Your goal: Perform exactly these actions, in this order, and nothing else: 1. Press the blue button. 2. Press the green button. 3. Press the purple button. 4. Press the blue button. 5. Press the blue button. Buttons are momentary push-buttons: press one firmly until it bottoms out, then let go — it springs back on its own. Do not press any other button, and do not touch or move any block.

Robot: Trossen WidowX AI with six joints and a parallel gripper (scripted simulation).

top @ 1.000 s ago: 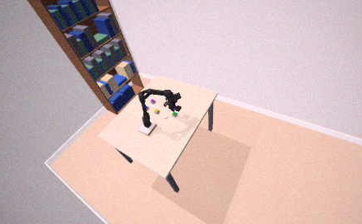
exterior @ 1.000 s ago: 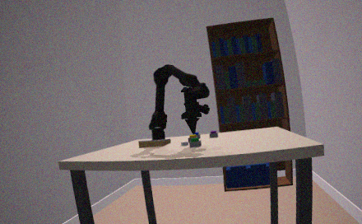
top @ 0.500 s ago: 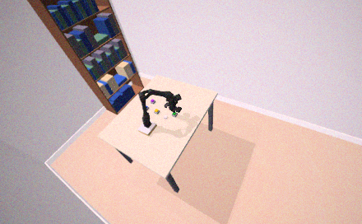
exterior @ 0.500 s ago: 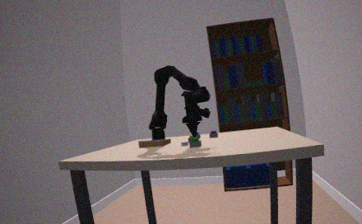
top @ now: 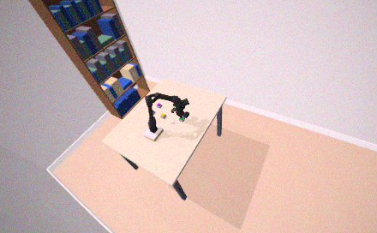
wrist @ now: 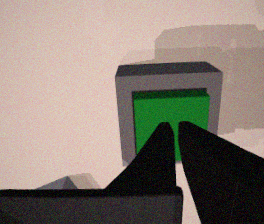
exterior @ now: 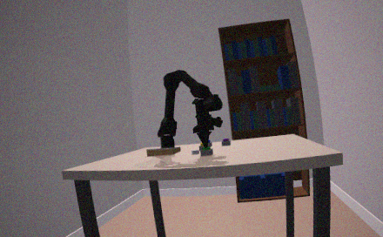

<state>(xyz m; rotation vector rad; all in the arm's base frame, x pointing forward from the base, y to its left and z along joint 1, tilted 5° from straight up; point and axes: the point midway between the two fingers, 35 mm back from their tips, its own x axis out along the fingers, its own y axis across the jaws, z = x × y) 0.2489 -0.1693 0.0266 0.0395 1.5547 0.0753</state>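
The green button lies 10 mm below my gripper tip. From my gripper tip the other things lie so: purple button 50 mm ahead, 340 mm to the left; small white block 70 mm behind, 70 mm to the left, 20 mm below; blue button 70 mm behind, 350 mm to the left.
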